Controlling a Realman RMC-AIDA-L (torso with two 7-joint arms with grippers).
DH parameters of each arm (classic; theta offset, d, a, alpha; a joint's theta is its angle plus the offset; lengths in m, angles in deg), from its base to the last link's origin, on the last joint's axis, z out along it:
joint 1: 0 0.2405 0 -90
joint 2: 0 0 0 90
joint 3: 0 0.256 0 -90
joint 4: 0 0 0 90
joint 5: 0 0.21 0 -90
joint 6: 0 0 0 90
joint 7: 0 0.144 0 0
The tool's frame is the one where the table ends.
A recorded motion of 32 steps. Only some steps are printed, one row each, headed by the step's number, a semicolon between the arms.
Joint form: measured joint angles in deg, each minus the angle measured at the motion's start. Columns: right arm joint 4, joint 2, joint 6, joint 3, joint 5, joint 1, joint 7; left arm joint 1, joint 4, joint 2, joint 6, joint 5, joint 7, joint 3.
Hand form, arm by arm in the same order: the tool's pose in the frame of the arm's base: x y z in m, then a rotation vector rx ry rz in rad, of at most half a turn. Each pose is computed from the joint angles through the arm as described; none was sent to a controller.
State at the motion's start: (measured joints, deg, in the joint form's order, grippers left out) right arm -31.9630 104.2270 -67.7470 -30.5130 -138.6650 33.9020 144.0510; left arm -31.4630 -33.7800 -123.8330 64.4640 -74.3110 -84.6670 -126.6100
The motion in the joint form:
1: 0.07 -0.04 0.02 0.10 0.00 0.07 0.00; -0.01 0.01 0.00 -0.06 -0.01 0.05 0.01
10: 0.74 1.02 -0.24 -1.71 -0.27 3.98 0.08; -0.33 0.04 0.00 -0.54 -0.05 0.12 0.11
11: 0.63 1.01 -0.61 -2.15 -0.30 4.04 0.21; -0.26 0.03 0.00 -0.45 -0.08 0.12 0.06
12: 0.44 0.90 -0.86 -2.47 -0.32 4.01 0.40; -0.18 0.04 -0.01 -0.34 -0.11 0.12 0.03
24: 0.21 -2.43 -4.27 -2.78 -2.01 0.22 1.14; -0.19 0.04 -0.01 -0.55 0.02 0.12 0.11
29: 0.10 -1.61 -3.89 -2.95 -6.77 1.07 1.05; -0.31 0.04 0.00 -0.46 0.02 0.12 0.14
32: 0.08 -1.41 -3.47 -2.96 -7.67 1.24 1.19; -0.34 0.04 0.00 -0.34 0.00 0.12 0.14
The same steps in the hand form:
1: 0.3716 0.3754 0.1124 -1.7057 1.8614 0.3525; -0.2523 0.3568 -0.0618 -2.5460 -0.8346 -0.5758
10: 0.3436 0.3956 0.0964 -1.8065 1.8312 0.3407; -0.2510 0.3589 -0.0618 -2.5437 -0.8271 -0.5713
11: 0.3425 0.3954 0.0957 -1.8158 1.8322 0.3321; -0.2513 0.3586 -0.0617 -2.5432 -0.8287 -0.5732
12: 0.3422 0.3953 0.0966 -1.8186 1.8318 0.3260; -0.2516 0.3580 -0.0617 -2.5433 -0.8309 -0.5751
24: 0.3719 0.3687 0.1217 -1.7613 1.8833 0.2393; -0.2520 0.3582 -0.0620 -2.5431 -0.8298 -0.5692
29: 0.3744 0.3672 0.1144 -1.7810 1.8668 0.1346; -0.2511 0.3586 -0.0620 -2.5460 -0.8267 -0.5704
32: 0.3751 0.3675 0.1132 -1.7782 1.8618 0.1176; -0.2506 0.3585 -0.0621 -2.5479 -0.8260 -0.5724

